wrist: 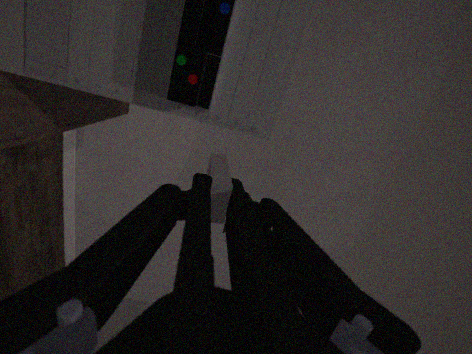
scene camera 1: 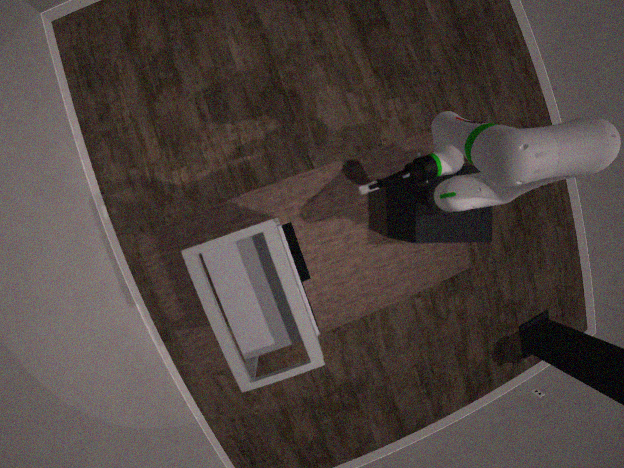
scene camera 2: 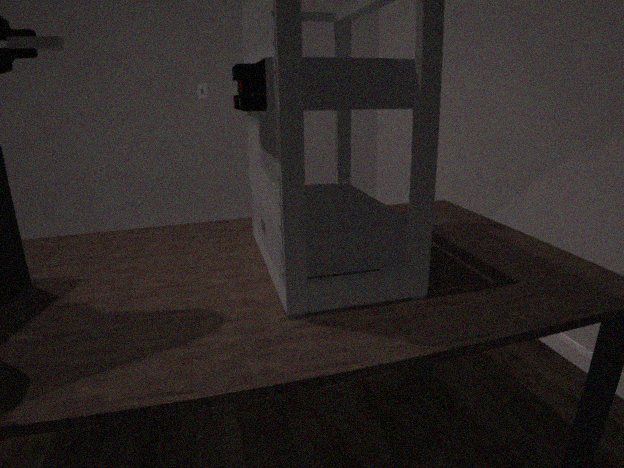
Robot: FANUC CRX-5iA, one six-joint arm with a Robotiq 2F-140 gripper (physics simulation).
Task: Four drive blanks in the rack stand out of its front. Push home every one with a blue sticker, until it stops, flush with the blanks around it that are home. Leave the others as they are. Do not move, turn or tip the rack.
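The white-grey rack stands upright on the table. Black drive blanks show at its front, and a black block stands out there in both scene views. In the wrist view, a blue sticker, a green sticker and a red sticker show on the black faces. How far each single blank stands out is too dark to tell. My gripper is shut and empty, with pale tips. It hangs in front of the rack, apart from it and off to the side of the blanks.
The wooden table carries the rack. A dark box stands beneath the white arm. A black beam shows at the lower right of scene camera 1. Walls surround the scene.
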